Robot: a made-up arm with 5 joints. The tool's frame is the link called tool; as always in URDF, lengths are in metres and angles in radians.
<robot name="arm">
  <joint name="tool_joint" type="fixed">
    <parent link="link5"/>
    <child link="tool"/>
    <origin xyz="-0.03 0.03 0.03" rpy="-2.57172 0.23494 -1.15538"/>
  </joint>
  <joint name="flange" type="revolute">
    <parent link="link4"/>
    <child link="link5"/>
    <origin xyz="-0.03 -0.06 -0.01" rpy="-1.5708 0 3.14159"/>
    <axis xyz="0 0 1"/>
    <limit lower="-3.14" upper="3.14"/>
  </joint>
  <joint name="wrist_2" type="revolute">
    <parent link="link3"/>
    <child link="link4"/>
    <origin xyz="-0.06 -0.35 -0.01"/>
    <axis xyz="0 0 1"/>
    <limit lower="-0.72" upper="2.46"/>
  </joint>
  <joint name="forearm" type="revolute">
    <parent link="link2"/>
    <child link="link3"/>
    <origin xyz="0.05 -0.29 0.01" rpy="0 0 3.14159"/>
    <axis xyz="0 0 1"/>
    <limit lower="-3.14" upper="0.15"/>
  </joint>
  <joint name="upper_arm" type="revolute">
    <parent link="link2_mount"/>
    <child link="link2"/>
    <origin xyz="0.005 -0.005 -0.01" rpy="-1.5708 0 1.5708"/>
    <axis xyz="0 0 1"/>
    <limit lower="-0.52" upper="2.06"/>
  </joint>
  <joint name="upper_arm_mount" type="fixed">
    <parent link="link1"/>
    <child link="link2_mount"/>
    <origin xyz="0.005 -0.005 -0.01"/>
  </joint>
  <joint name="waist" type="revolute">
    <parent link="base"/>
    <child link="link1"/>
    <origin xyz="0 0 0.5" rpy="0 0 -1.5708"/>
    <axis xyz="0 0 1"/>
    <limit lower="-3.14" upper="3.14"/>
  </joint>
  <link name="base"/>
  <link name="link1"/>
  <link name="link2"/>
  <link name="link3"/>
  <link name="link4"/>
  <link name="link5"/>
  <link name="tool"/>
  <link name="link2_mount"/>
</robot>
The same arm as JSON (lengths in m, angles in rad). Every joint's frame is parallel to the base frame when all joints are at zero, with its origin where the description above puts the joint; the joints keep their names.
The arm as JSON. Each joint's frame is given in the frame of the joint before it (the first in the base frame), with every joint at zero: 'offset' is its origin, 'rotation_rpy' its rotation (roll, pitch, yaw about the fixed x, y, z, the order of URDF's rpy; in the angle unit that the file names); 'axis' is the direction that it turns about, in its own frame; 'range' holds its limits. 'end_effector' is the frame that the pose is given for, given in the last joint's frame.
{"length_unit": "m", "angle_unit": "rad", "chain": [
  {"id": "waist", "offset": [0.0, 0.0, 0.5], "rotation_rpy": [0.0, 0.0, 0.0], "axis": "+z", "range": [-3.14, 3.14]},
  {"id": "upper_arm", "offset": [-0.01, -0.01, -0.02], "rotation_rpy": [0.0, 0.0, 0.0], "axis": "+y", "range": [-0.52, 2.06]},
  {"id": "forearm", "offset": [0.05, 0.01, 0.29], "rotation_rpy": [0.0, 0.0, 0.0], "axis": "+y", "range": [-3.14, 0.15]},
  {"id": "wrist_2", "offset": [0.06, -0.01, -0.35], "rotation_rpy": [0.0, 0.0, 0.0], "axis": "+y", "range": [-0.72, 2.46]},
  {"id": "flange", "offset": [0.03, -0.01, -0.06], "rotation_rpy": [0.0, 0.0, 0.0], "axis": "-z", "range": [-3.14, 3.14]}
], "end_effector": {"offset": [-0.03, -0.03, -0.03], "rotation_rpy": [0.5699, -0.2349, 1.1554]}}

